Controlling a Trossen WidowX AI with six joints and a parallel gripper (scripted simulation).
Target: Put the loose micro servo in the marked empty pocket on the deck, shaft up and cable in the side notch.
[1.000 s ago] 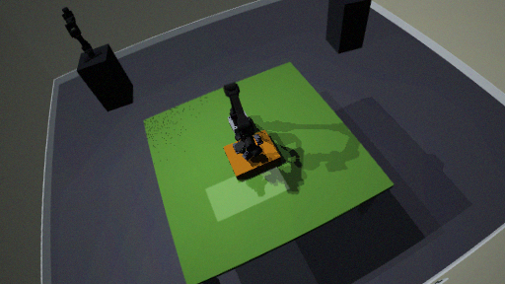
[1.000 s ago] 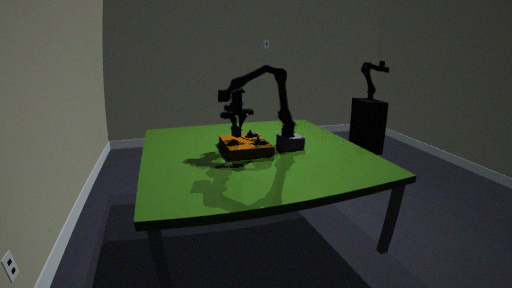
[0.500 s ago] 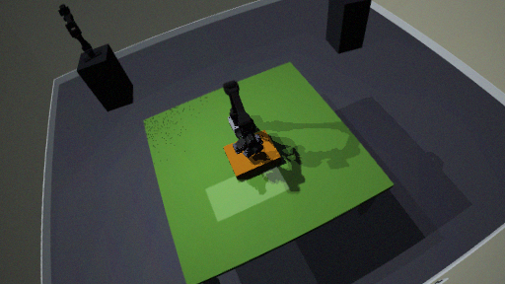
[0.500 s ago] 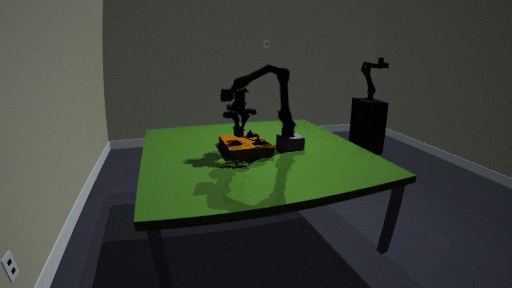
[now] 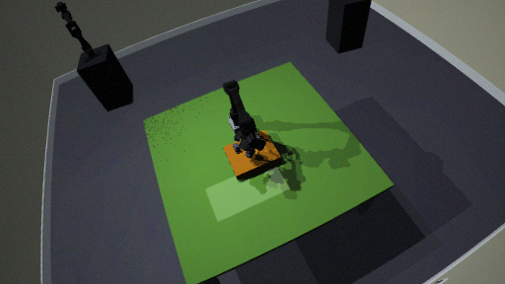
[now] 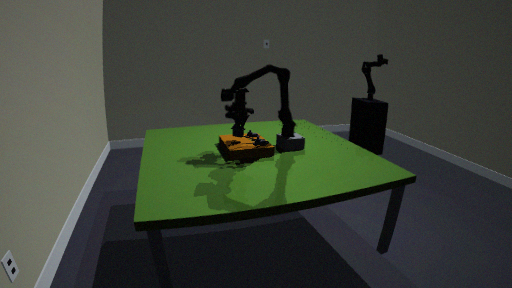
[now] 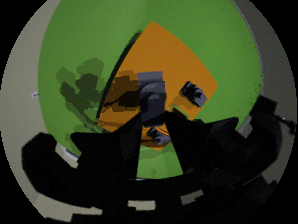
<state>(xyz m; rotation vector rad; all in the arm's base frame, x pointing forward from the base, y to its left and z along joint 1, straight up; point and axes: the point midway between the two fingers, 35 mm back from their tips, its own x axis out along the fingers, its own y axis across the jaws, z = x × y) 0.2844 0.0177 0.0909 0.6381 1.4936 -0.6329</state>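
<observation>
Right now the orange deck is 100 mm below my gripper tip and 10 mm ahead of it.
</observation>
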